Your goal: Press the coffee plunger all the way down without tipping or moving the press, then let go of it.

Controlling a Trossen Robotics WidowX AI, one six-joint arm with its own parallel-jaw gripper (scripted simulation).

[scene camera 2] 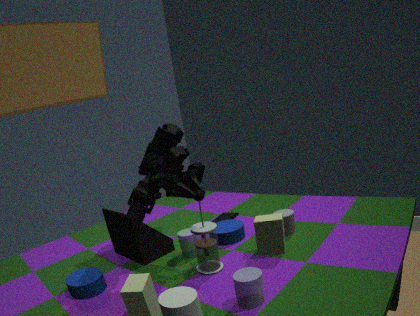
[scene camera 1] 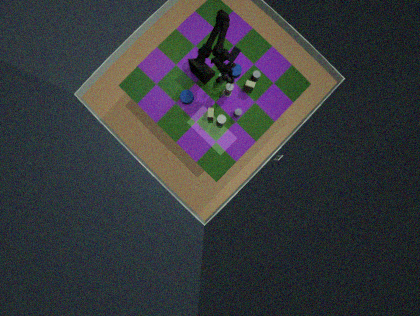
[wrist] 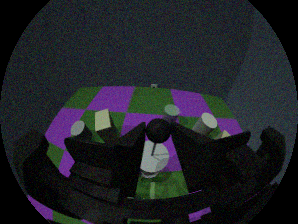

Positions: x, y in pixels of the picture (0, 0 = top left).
Labels:
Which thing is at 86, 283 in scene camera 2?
A blue disc.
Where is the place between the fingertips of the gripper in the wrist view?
158, 125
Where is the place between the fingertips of the gripper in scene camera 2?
200, 195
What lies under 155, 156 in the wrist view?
A coffee press.

